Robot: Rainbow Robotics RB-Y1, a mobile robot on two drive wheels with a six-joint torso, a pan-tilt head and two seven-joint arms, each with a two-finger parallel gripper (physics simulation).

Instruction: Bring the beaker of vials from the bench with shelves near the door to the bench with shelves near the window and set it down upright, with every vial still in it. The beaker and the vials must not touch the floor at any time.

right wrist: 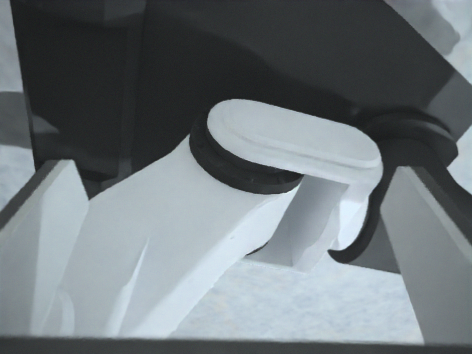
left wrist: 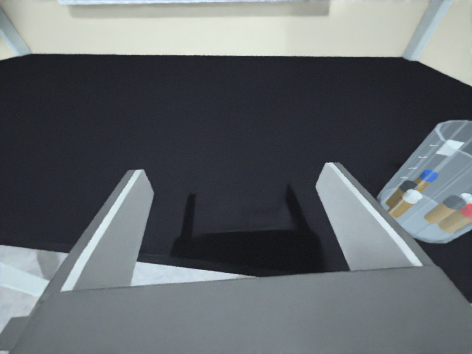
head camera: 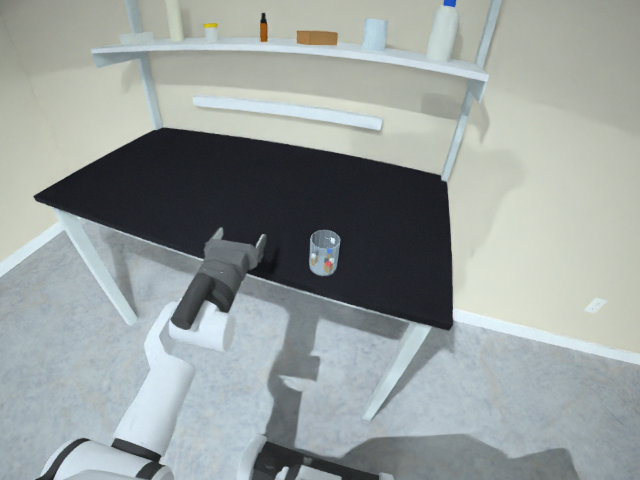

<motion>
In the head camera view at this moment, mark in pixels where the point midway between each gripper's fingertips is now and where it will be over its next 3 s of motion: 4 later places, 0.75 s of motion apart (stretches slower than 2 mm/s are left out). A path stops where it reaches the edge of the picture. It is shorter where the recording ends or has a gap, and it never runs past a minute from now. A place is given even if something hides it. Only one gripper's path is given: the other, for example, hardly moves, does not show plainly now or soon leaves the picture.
My left gripper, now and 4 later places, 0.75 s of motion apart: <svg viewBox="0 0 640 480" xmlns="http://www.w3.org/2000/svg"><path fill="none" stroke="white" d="M242 233L226 255L215 269L249 269L267 278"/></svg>
</motion>
